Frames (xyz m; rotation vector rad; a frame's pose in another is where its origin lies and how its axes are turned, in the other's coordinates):
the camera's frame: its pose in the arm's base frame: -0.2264 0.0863 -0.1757 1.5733 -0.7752 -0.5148
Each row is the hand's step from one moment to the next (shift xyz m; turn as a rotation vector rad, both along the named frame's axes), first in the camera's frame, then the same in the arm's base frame.
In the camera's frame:
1: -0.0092 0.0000 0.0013 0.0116 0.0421 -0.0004
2: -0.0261 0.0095 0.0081 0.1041 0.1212 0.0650
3: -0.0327 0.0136 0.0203 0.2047 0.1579 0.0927
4: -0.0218 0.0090 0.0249 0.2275 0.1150 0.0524
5: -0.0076 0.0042 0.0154 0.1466 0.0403 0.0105
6: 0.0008 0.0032 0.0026 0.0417 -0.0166 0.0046
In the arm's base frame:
1: -0.0071 0.0058 -0.0012 0.0003 -0.0094 0.0426
2: -0.0252 0.0133 0.0053 0.0014 -0.1239 0.1200
3: -0.0391 0.0096 0.0067 0.0427 -0.2173 0.1625
4: -0.0342 -0.0013 0.0027 0.0948 -0.2052 0.1290
5: -0.0169 -0.0051 0.0009 0.0840 -0.1154 0.0535
6: -0.0019 -0.0025 0.0028 0.0279 -0.0331 -0.0126

